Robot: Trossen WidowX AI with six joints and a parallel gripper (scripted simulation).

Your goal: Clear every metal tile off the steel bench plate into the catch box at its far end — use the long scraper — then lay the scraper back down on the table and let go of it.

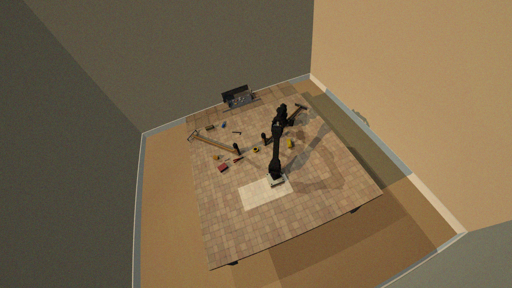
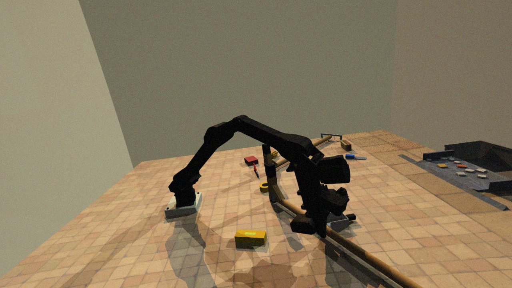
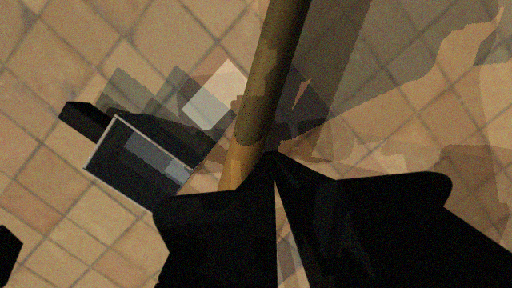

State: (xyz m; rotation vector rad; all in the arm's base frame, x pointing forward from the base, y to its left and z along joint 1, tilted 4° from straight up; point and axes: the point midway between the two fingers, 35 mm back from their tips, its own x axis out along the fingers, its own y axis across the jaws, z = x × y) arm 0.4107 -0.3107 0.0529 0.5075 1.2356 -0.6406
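My gripper tip is now 80 mm short of the small grey box and 60 mm to the right of it. The rest, counted from my gripper tip: yellow tape roll 100 mm behind, 350 mm to the left; yellow block 190 mm behind, 70 mm to the left; hex key 170 mm ahead, 410 mm to the left, 10 mm below.
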